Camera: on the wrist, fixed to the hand. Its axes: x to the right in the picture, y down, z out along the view.
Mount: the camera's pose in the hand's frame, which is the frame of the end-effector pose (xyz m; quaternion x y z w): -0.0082 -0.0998 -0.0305 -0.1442 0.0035 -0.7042 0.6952
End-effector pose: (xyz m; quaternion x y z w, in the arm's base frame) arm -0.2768 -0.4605 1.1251 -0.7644 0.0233 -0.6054 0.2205
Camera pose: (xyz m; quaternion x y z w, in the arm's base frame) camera -0.3306 -0.3775 1.1592 0.5775 0.4340 0.5755 0.3833
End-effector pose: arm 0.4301 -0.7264 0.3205 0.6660 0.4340 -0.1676 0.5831
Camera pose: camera 0.3396 -0.7071 0.2715 0.0739 0.7969 -0.4622 0.3819
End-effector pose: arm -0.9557 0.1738 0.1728 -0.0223 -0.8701 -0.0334 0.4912
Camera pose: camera -0.9326 0.0718 0.1779 0.5265 -0.6141 -0.4947 0.3178
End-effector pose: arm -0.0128 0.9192 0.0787 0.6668 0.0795 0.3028 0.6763
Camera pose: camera -0.0047 0.9483 -0.0215 0.3090 0.4835 -0.2519 0.7793
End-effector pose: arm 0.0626 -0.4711 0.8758 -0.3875 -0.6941 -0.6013 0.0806
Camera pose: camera -0.0059 -0.4997 0.8020 -0.2099 0.6684 0.5762 0.4209
